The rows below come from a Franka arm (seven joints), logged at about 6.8 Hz.
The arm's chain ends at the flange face. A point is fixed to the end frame.
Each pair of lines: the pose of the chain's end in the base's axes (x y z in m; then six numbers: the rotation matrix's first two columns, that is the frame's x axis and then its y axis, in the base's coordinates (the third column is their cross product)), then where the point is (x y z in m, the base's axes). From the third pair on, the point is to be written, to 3 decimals.
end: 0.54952 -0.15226 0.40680 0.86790 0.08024 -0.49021 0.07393 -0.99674 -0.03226
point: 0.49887 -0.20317 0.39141
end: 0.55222 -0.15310 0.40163 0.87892 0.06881 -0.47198 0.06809 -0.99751 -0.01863
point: 0.50159 -0.20388 0.38575
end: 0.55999 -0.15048 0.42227 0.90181 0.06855 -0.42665 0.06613 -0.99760 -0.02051
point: 0.510 -0.201 0.404
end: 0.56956 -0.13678 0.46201 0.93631 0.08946 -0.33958 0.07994 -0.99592 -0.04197
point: 0.522 -0.187 0.437
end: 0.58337 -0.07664 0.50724 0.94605 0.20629 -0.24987 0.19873 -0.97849 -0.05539
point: 0.545 -0.131 0.477
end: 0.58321 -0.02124 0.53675 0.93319 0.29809 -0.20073 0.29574 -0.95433 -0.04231
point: 0.552 -0.079 0.505
